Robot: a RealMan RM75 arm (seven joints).
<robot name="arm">
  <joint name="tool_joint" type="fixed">
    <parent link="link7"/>
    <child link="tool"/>
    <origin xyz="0 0 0" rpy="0 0 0"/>
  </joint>
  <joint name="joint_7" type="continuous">
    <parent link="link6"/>
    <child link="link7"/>
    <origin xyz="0 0 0.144" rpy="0 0 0"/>
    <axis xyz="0 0 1"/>
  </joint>
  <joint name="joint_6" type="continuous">
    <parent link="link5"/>
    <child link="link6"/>
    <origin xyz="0 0 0" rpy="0 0 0"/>
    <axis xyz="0 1 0"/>
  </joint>
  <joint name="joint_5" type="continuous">
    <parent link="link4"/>
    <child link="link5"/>
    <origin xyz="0 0 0.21" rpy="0 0 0"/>
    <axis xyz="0 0 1"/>
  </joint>
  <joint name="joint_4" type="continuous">
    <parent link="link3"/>
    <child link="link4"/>
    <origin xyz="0 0 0" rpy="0 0 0"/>
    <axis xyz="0 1 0"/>
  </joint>
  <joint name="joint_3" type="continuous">
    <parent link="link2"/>
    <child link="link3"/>
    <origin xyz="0 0 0.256" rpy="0 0 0"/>
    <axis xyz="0 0 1"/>
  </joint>
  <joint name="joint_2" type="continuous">
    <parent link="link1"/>
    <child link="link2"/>
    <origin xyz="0 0 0" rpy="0 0 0"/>
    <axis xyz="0 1 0"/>
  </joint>
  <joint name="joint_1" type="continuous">
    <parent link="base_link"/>
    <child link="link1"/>
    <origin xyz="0 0 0.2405" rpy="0 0 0"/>
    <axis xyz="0 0 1"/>
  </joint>
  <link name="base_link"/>
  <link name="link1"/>
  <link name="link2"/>
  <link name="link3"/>
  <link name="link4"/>
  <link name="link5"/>
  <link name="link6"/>
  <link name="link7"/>
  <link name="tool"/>
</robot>
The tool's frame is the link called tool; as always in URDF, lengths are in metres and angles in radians. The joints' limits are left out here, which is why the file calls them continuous.
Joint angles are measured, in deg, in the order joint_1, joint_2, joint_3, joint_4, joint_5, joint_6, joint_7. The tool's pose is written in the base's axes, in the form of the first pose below.
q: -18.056 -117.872 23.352 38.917 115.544 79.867 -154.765
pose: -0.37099 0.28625 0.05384 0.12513 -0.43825 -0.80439 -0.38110
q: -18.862 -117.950 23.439 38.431 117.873 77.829 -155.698
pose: -0.37396 0.28953 0.04867 0.13442 -0.43232 -0.81373 -0.36452
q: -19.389 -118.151 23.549 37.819 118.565 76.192 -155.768
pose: -0.37506 0.29245 0.04446 0.14070 -0.42861 -0.81685 -0.35950
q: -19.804 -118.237 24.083 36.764 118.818 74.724 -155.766
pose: -0.37571 0.29449 0.03890 0.14278 -0.42513 -0.82058 -0.35430
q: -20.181 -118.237 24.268 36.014 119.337 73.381 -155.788
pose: -0.37725 0.29622 0.03559 0.14780 -0.42199 -0.82350 -0.34918
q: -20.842 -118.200 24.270 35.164 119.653 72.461 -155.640
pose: -0.37650 0.29949 0.03255 0.14893 -0.42187 -0.82445 -0.34660
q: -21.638 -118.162 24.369 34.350 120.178 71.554 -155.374
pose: -0.37507 0.30335 0.02913 0.15022 -0.42488 -0.82473 -0.34168
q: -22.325 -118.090 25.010 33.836 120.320 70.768 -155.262
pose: -0.37281 0.30753 0.02652 0.15103 -0.42989 -0.82404 -0.33666
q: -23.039 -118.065 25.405 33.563 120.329 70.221 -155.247
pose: -0.36979 0.31218 0.02512 0.15111 -0.43445 -0.82242 -0.33475
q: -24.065 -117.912 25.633 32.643 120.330 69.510 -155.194
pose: -0.36616 0.31786 0.02252 0.14902 -0.43764 -0.82169 -0.33330
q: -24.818 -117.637 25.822 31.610 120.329 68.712 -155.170
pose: -0.36466 0.32177 0.02059 0.14877 -0.43797 -0.82229 -0.33150
